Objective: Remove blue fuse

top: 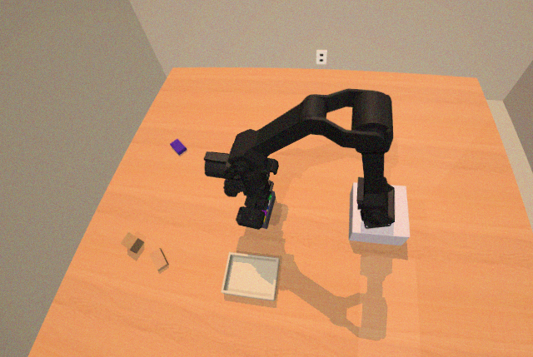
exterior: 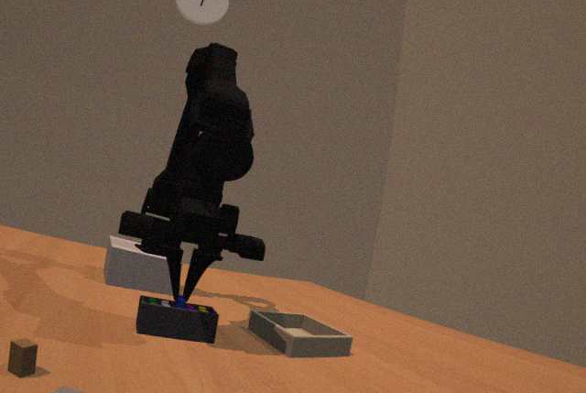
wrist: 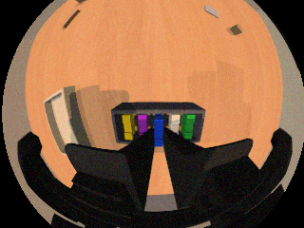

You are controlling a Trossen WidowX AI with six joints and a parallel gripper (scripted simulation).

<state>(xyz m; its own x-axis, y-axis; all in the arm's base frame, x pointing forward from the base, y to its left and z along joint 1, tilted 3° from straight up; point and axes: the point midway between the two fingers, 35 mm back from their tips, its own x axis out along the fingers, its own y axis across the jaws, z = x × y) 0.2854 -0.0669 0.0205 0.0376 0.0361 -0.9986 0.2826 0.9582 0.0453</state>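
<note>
My gripper tip is 4 cm short of the tray, 18 cm to the right of it and 4 cm above it. From my gripper tip the other things lie so: grey tile: 17 cm ahead, 17 cm to the right, 4 cm below; brown block: 13 cm ahead, 20 cm to the right, 3 cm below; blue fuse: 1 cm below.
</note>
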